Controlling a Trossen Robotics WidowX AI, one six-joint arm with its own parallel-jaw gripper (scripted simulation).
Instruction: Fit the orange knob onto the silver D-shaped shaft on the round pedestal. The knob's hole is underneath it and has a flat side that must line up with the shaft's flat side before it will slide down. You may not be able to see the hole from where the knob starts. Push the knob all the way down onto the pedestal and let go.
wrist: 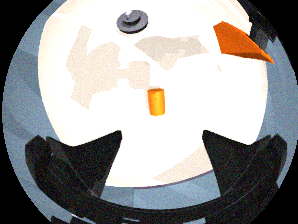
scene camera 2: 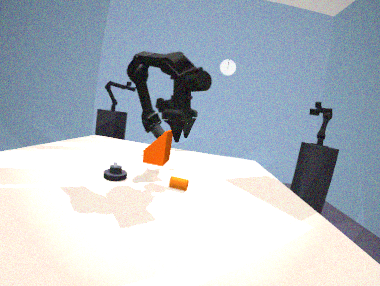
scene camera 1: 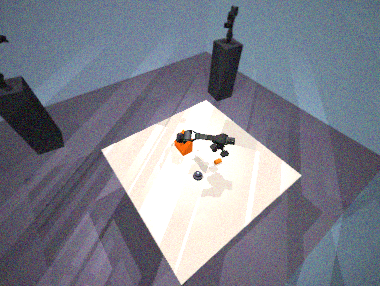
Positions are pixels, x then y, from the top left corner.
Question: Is my gripper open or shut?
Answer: Open.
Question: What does my gripper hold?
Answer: Nothing.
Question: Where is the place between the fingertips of my gripper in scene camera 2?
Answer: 181, 139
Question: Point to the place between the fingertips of my gripper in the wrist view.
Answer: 163, 135
